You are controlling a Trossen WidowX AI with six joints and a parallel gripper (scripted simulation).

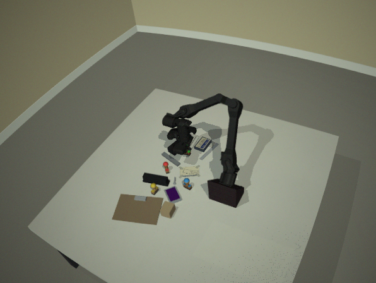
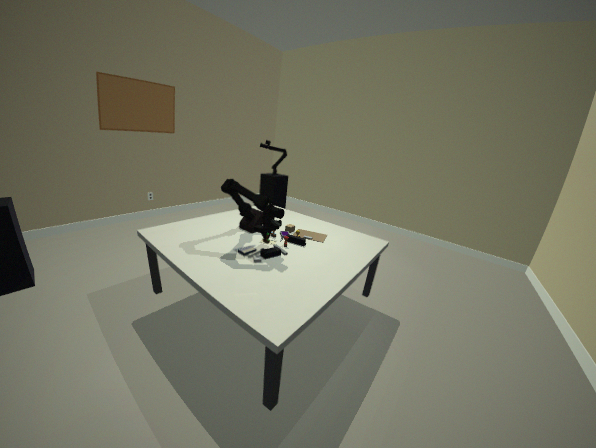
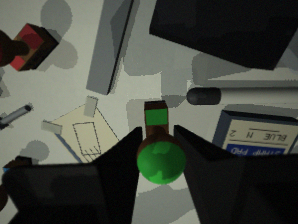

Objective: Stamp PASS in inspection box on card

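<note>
Right now my gripper tip is right at the green-knobbed stamp. Round my gripper tip: cream card 80 mm to the left, 60 mm below, 60 mm behind; red stamp 120 mm to the left, 60 mm ahead, 40 mm below; pen 80 mm to the right, 50 mm below, 20 mm ahead.
</note>
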